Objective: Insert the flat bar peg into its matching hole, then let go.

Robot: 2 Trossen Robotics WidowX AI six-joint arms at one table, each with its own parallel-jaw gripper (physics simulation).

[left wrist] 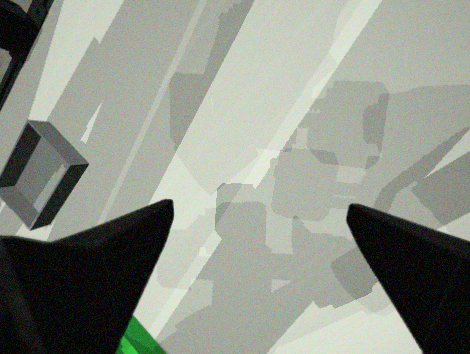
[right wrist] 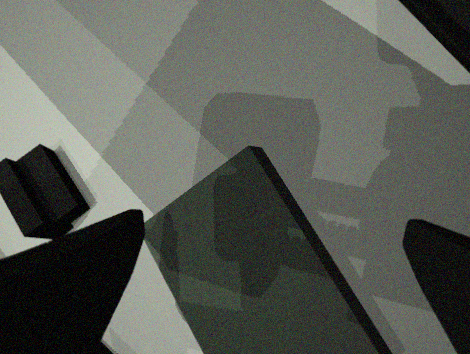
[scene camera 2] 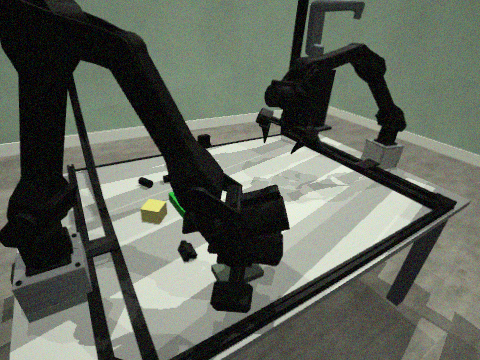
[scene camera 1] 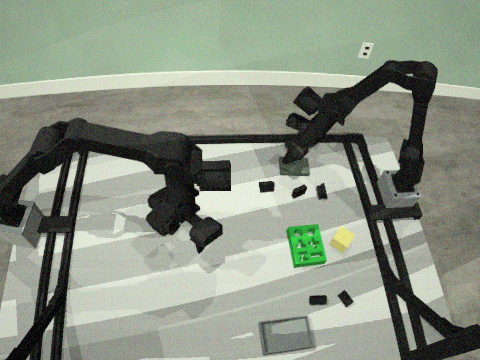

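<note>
The green hole board [scene camera 1: 298, 262] [scene camera 2: 176, 204] [left wrist: 137, 341] lies right of centre in scene camera 1. A narrow slot [scene camera 1: 316, 255] is in its lower right part. Small black pegs [scene camera 1: 266, 186] [scene camera 1: 299, 191] [scene camera 1: 321, 191] lie above it, and two more [scene camera 1: 318, 300] [scene camera 1: 345, 298] below. I cannot tell which is the flat bar. A notched black peg [right wrist: 45, 192] lies beside a finger in the right wrist view. My right gripper [right wrist: 273, 227] is open over a flat grey-green slab [right wrist: 235, 250] [scene camera 1: 296, 169]. My left gripper [left wrist: 259, 209] [scene camera 2: 281, 145] is open and empty above the table.
A yellow block [scene camera 1: 342, 239] [scene camera 2: 153, 211] stands right of the board in scene camera 1. A grey tray [scene camera 1: 261, 338] [left wrist: 62, 196] lies at the bottom. The black frame [scene camera 1: 240, 139] edges the table. In scene camera 2 the right arm hides part of the board.
</note>
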